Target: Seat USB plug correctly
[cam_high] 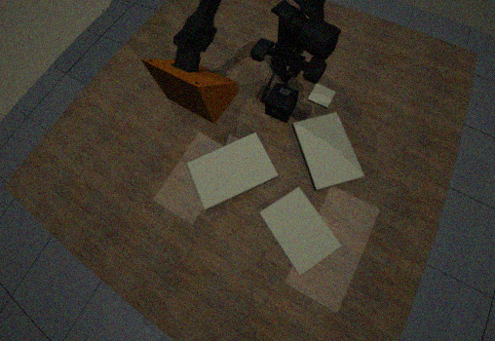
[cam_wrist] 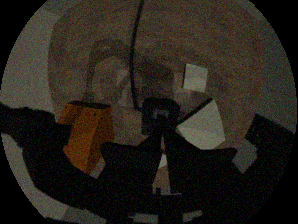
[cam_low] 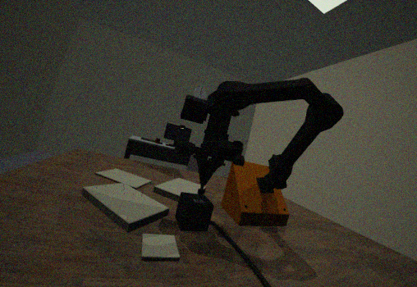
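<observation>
The USB plug lies 20 mm below my gripper tip.
</observation>
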